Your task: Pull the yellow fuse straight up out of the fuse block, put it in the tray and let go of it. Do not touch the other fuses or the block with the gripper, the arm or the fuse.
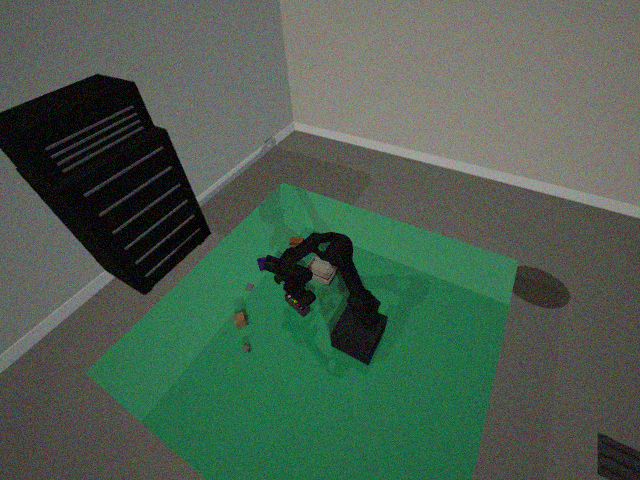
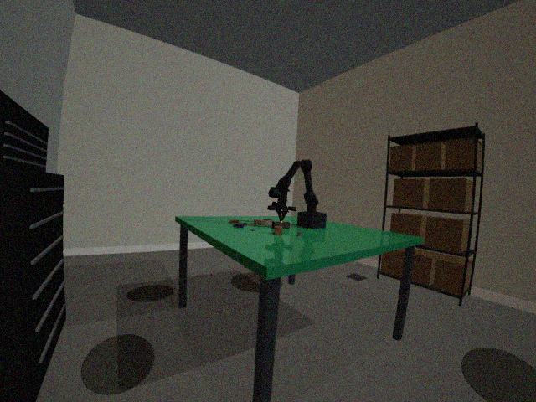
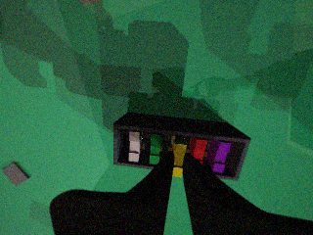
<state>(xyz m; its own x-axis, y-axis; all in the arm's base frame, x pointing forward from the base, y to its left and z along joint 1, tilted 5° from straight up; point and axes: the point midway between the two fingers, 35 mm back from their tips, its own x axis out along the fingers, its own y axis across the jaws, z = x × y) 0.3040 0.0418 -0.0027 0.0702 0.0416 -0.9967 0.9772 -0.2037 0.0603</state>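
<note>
The red fuse is 2 cm below my gripper tip and 2 cm behind it. Also, from my gripper tip: yellow fuse (1 cm below); green fuse (2 cm below, 2 cm ahead); purple fuse (4 cm behind, 2 cm below, 1 cm to the left).
</note>
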